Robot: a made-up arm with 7 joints.
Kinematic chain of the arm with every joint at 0, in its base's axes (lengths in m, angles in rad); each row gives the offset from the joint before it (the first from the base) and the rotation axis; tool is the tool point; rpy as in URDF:
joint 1: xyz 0 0 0.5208 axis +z
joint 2: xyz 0 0 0 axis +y
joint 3: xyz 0 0 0.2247 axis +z
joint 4: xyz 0.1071 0 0 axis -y
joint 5: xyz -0.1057 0 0.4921 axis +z
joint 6: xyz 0 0 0 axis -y
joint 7: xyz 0.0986 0 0 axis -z
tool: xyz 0 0 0 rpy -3.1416 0 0
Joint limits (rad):
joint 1: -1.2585..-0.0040
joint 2: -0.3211..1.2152
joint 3: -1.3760..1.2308
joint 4: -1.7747..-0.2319
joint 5: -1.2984..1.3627
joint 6: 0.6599..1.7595
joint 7: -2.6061..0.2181
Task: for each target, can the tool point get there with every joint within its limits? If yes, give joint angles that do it. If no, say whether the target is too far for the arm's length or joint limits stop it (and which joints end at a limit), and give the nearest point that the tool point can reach.
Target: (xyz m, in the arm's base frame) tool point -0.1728 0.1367 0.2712
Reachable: no: joint limits stop it (at a limit: joint 1, joint 2, joint 4, joint 6) | nearest point 0.3121 0.4019 0.0870 | short by 0.583 m
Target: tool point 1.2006 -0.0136 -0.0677
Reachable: no: too far | nearest point 0.7653 -0.0087 0.1911 | short by 0.506 m
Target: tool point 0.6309 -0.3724 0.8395
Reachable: yes | joints -0.2290 0.1758 -0.3448 -1.3980 -0.9001 1.6652 -2.1018
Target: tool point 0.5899 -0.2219 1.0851
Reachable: yes | joints -0.1755 0.5657 -0.4751 -0.4231 0.3787 1.6205 -1.4283
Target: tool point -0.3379 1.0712 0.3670
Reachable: no: too far | nearest point 0.2103 0.6356 0.4043 | short by 0.701 m
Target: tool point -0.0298 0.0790 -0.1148
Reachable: no: joint limits stop it (at a limit: joint 1, joint 2, joint 4, joint 6) | nearest point 0.3572 0.0859 -0.0379 | short by 0.395 m
